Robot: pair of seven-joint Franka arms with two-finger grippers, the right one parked.
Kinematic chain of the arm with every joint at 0, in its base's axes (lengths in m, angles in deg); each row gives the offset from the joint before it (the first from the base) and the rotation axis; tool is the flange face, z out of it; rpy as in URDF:
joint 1: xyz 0 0 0.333 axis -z
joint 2: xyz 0 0 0 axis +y
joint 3: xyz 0 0 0.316 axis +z
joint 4: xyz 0.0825 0 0 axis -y
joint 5: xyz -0.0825 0 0.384 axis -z
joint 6: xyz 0 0 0 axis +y
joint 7: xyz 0.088 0 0 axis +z
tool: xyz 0 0 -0.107 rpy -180 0 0
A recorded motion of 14 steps. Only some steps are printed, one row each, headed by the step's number.
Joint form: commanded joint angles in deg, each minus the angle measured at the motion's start. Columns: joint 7, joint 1, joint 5, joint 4, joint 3, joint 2, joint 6.
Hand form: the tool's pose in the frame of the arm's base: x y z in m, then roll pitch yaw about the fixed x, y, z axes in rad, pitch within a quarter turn. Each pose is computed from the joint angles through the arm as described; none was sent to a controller.
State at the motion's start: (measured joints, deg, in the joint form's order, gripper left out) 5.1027 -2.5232 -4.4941 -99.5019 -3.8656 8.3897 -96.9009
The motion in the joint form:
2: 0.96 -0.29 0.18 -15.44 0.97 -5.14 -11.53
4: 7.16 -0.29 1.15 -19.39 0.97 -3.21 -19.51
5: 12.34 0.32 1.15 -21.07 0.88 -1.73 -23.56
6: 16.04 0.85 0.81 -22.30 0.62 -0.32 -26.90
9: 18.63 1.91 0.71 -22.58 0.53 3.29 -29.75
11: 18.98 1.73 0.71 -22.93 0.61 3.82 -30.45
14: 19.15 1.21 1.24 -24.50 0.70 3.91 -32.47
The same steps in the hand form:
2: 0.5464 0.0050 0.4150 -3.0593 0.1633 0.0810
4: 0.5480 0.0028 0.3758 -3.0698 0.1217 0.1874
5: 0.5491 -0.0044 0.3542 -3.0671 0.1009 0.2620
6: 0.5498 -0.0122 0.3359 -3.0644 0.0842 0.3064
9: 0.5528 -0.0238 0.3029 -3.0583 0.0991 0.3286
11: 0.5520 -0.0214 0.2962 -3.0573 0.1019 0.3388
14: 0.5471 -0.0160 0.2869 -3.0666 0.0989 0.3565

